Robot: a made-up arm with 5 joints.
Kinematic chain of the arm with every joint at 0, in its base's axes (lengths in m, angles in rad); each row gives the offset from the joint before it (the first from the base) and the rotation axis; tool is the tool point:
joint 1: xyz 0 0 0.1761 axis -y
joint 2: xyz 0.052 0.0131 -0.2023 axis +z
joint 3: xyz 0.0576 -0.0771 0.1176 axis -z
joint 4: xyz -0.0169 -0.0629 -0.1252 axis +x
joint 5: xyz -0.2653 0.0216 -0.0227 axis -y
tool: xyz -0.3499 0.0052 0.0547
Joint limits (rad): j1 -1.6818..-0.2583 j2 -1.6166..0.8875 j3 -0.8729..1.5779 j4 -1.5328..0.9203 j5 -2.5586..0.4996
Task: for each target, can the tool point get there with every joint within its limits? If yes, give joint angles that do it. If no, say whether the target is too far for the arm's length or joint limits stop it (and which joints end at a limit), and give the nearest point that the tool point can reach.
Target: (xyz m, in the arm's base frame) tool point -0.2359 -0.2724 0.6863
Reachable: yes | joints -1.4818 -0.3934 -0.6455 -0.0373 0.0305
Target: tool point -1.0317 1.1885 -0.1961
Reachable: no: too far | nearest point -0.4673 0.4914 0.0075 | short by 0.920 m
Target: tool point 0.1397 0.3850 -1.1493
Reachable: no: too far | nearest point 0.0696 0.1893 -0.4842 | short by 0.697 m
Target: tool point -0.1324 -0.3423 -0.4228
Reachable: no: joint limits stop it (at a limit: joint 1, joint 2, joint 3, joint 4) | nearest point -0.0603 -0.3446 -0.3313 | short by 0.117 m
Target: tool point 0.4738 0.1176 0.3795
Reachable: no: joint limits stop it (at a limit: joint 1, joint 3) | nearest point 0.3624 0.0999 0.1920 | short by 0.219 m
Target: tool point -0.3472 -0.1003 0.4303
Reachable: yes | joints -0.5383 -0.4792 -0.0766 0.6276 -0.9250
